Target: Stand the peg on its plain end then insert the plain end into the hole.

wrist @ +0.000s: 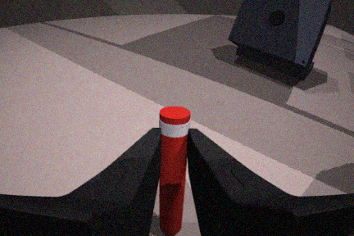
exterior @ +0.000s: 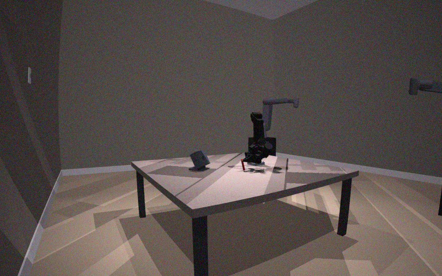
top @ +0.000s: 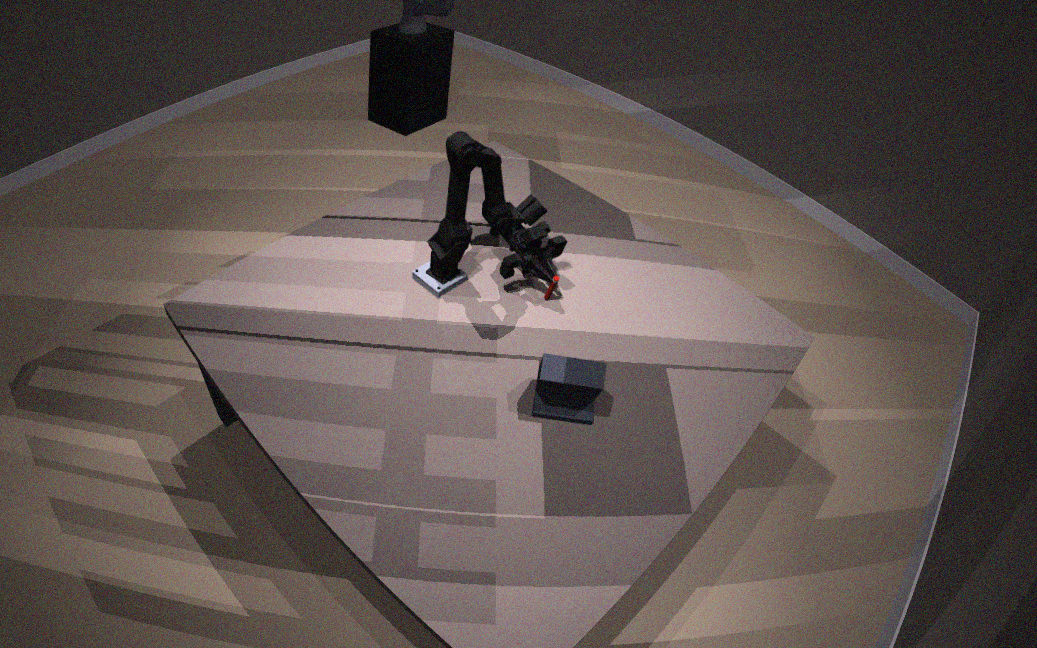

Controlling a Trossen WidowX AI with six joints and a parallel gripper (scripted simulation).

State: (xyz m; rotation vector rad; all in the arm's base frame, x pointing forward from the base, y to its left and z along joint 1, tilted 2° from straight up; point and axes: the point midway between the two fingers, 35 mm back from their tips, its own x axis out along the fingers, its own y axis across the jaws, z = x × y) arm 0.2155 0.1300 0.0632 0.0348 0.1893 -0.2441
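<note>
Right now my gripper tip is 10 mm above the red peg. The rest, counted from my gripper tip: sloped panel 230 mm to the right, 200 mm ahead.
</note>
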